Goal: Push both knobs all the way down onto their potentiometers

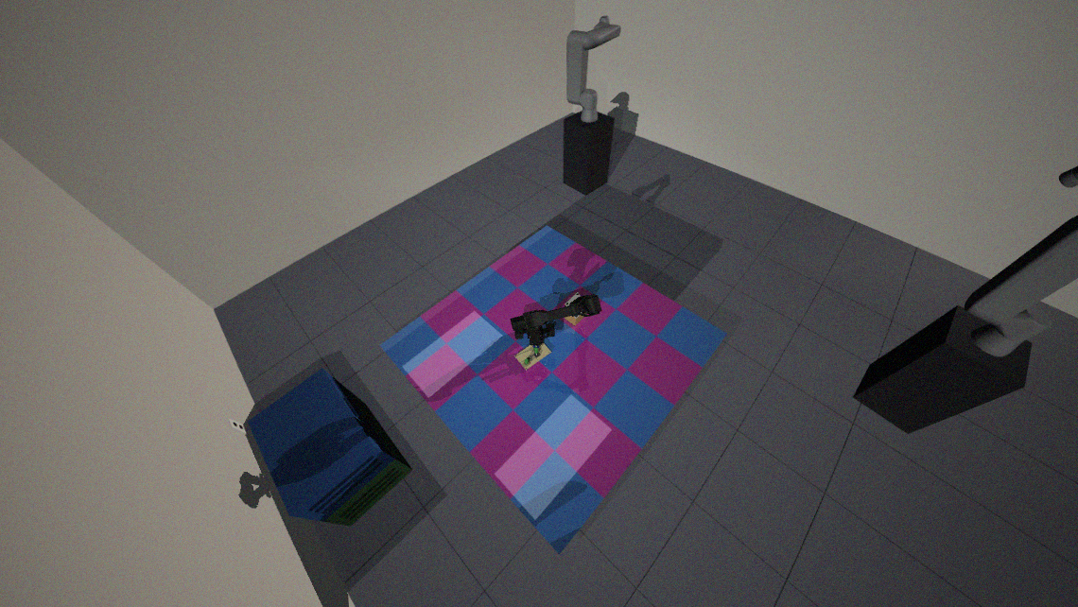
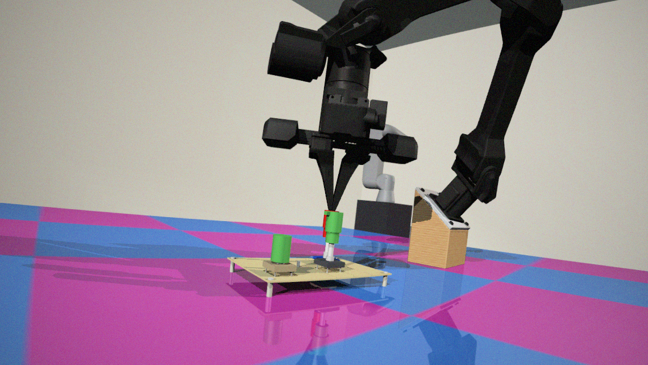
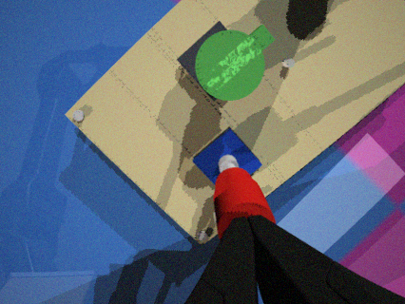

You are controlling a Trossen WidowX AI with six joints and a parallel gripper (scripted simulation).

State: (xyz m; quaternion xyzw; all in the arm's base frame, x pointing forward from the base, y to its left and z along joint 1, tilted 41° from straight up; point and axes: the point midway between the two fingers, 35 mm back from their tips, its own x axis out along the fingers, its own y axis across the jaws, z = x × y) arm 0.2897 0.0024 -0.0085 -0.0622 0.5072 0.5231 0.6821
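My gripper tip is now 20 mm above the red knob. From my gripper tip the other things lie so: green knob 40 mm to the left, 30 mm ahead, 10 mm below.
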